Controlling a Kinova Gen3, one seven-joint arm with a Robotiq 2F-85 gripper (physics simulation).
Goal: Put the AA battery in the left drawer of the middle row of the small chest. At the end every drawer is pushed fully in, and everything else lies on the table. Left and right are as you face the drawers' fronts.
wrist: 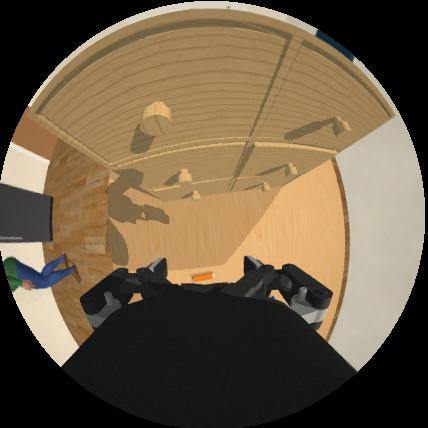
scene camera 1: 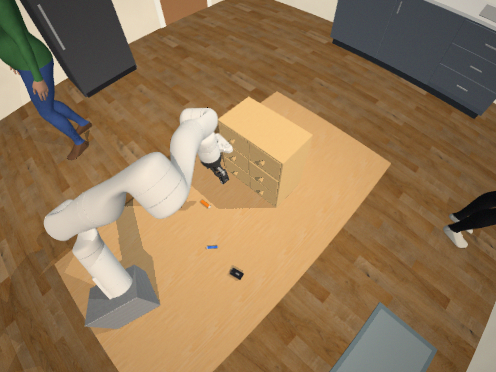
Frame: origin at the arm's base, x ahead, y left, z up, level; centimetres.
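Seen in the pictures: gripper, fingertip midpoint: (wrist: 204, 265) (scene camera 1: 216, 174); arm's base, link origin: (scene camera 1: 120, 286).
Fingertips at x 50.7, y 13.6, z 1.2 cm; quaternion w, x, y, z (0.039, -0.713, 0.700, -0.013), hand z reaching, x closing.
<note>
Offsets run from my fingertips to a thing's top centre. "pt": to the spot under its first point. Level surfaces: height alone.
The small wooden chest (scene camera 1: 265, 130) (wrist: 210, 65) has three rows of two drawers, all apparently pushed in. The middle row's left drawer @(pt dx +11.8, dy -0.5, dz -2.8 cm) (scene camera 1: 241, 163) (wrist: 215, 163) has a round knob. An orange cylinder with a pale end @(dx -7.7, dy +1.0, dz -16.1 cm) (scene camera 1: 205, 203) (wrist: 203, 277), battery-like, lies on the table before the chest. A smaller blue cylinder @(dx -17.0, dy -16.3, dz -16.5 cm) (scene camera 1: 212, 247) lies farther from the chest; a bit of blue shows beside the right finger in the wrist view. Their markings are unreadable. My gripper (scene camera 1: 225, 181) (wrist: 204, 265) is open and empty, above the table in front of the chest's left side, between chest and orange cylinder.
A small black object @(dx -16.1, dy -30.9, dz -15.8 cm) (scene camera 1: 236, 273) lies on the table @(dz -17.5 cm) (scene camera 1: 300, 240) beyond the blue cylinder. The arm's grey base block (scene camera 1: 122, 305) stands at the table's near left. The chest's shadow falls before its drawers. People stand on the floor off the table.
</note>
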